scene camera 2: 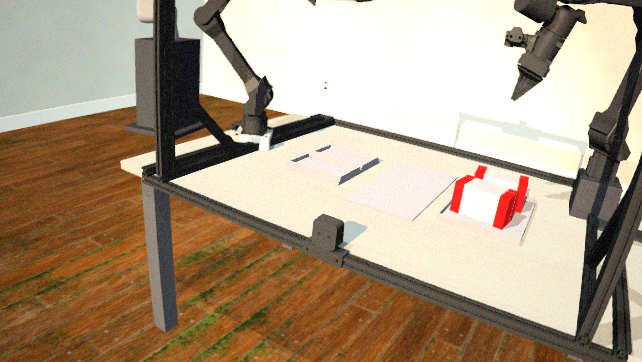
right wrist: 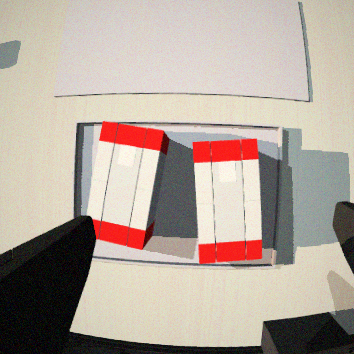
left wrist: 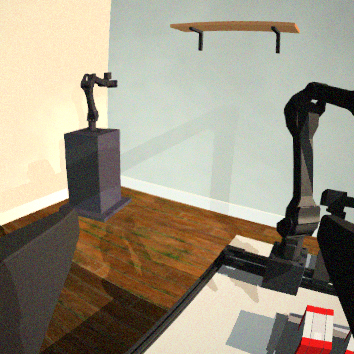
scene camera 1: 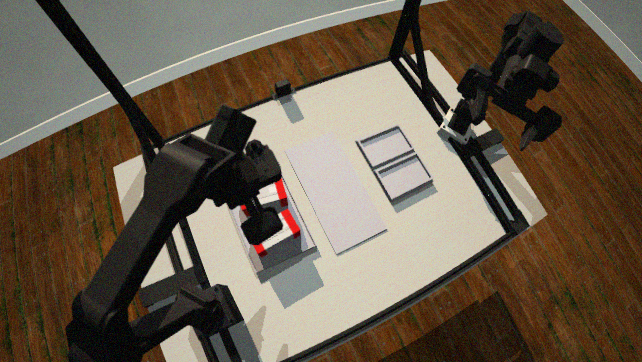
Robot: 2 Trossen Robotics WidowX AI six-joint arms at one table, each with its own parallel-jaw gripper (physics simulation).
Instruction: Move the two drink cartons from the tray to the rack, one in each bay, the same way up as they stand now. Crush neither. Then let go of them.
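Places are measured from the left arm's base along level axes (x right, y ahead, z up), in millimetres.
Pixels of known places: left gripper, fingertip midpoint: [left wrist: 203, 225] [scene camera 1: 498, 134]; right gripper, fingertip midpoint: [scene camera 2: 514, 97] [right wrist: 218, 222] [scene camera 1: 262, 196]; left arm's base, link origin: [scene camera 2: 253, 132] [scene camera 1: 458, 124]; right arm's base, link origin: [scene camera 2: 600, 178] [left wrist: 288, 252] [scene camera 1: 208, 312].
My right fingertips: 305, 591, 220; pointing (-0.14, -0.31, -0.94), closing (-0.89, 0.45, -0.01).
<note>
Ahead of a thing's pixels: the offset from my right fingertips to its top centre, as dx, dy, dz. "spot": to the spot under its first point. Level surfaces: height alone.
Two white drink cartons with red end bands stand in a low grey tray [scene camera 1: 309, 241] [right wrist: 177, 125] [scene camera 2: 461, 218]. One carton {-17, +21, -182} [scene camera 1: 281, 235] [right wrist: 226, 200] [scene camera 2: 479, 202] stands straight, and the other carton {+67, -45, -182} [scene camera 1: 273, 192] [right wrist: 121, 186] [scene camera 2: 490, 174] is slightly turned. One carton {-17, +21, -182} [left wrist: 317, 326] shows in the left wrist view. My right gripper [right wrist: 218, 222] [scene camera 1: 260, 219] is open and empty above the cartons, touching neither. The rack {-181, -361, -236} [scene camera 1: 393, 159] [scene camera 2: 355, 172] has two empty bays. My left gripper [left wrist: 203, 225] is open and empty, raised high, facing the room.
A flat pale mat {dz -252} [scene camera 1: 334, 190] [scene camera 2: 402, 190] [right wrist: 182, 49] lies between tray and rack. A small black block {spot: +235, -367, -207} [scene camera 1: 282, 87] [scene camera 2: 327, 231] sits on the table's edge rail. Black frame posts {spot: -48, -692, -98} [scene camera 1: 413, 43] [scene camera 2: 165, 90] rise at the left arm's end.
</note>
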